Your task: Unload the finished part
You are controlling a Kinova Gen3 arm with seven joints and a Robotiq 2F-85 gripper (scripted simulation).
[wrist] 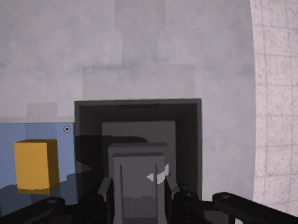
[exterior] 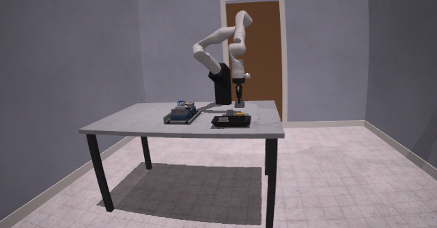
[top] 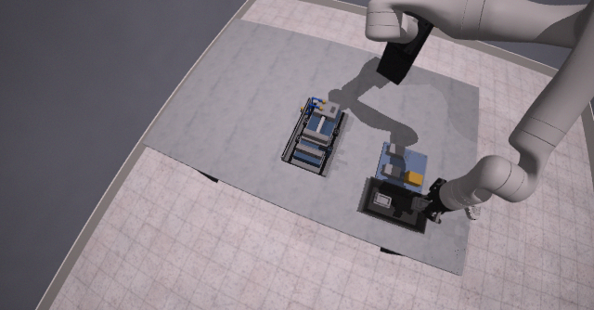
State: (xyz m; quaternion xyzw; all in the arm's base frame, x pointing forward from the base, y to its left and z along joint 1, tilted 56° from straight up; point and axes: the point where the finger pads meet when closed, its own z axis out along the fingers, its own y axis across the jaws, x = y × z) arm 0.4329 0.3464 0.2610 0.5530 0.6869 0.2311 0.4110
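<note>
Right now my hand is 13 cm above the yellow block, 12 cm past it and 2 cm to the left of it. The rest, counted from my hand: blue plate (16 cm behind, 15 cm below, 7 cm to the right).
</note>
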